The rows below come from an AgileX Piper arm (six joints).
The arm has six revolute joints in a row. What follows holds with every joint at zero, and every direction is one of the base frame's. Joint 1 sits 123.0 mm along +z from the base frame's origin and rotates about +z. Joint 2 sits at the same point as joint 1 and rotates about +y. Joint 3 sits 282.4 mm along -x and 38.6 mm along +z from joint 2 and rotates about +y. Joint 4 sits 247.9 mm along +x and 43.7 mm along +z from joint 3 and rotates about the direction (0.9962, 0, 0.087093). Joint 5 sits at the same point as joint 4 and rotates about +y. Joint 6 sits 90.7 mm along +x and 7.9 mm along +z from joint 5 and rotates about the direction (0.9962, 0, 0.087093). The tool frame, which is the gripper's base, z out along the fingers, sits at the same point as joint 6; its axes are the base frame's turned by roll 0.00, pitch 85.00 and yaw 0.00 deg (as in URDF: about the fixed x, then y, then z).
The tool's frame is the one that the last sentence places.
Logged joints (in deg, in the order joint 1, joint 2, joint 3, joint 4, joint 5, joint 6), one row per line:
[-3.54, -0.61, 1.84, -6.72, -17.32, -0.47]
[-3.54, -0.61, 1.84, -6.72, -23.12, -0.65]
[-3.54, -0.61, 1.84, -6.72, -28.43, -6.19]
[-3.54, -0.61, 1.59, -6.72, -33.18, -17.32]
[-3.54, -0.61, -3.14, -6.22, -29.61, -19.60]
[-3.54, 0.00, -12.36, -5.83, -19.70, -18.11]
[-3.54, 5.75, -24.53, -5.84, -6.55, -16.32]
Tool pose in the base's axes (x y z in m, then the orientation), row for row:
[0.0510, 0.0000, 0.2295, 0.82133, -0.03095, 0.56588, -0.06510]
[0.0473, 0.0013, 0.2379, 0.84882, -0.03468, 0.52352, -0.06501]
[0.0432, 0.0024, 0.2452, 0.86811, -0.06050, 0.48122, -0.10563]
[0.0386, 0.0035, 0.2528, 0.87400, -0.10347, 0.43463, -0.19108]
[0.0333, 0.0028, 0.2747, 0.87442, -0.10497, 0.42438, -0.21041]
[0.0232, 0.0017, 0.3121, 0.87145, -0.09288, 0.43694, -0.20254]
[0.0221, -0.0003, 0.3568, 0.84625, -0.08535, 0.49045, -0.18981]
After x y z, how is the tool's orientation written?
As a quaternion, w x y z.
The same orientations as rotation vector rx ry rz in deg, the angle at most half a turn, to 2 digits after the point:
[-3.77, 69.01, -7.94]
[-4.19, 63.21, -7.85]
[-7.25, 57.70, -12.67]
[-12.38, 52.01, -22.86]
[-12.56, 50.77, -25.17]
[-11.12, 52.33, -24.26]
[-10.31, 59.27, -22.94]

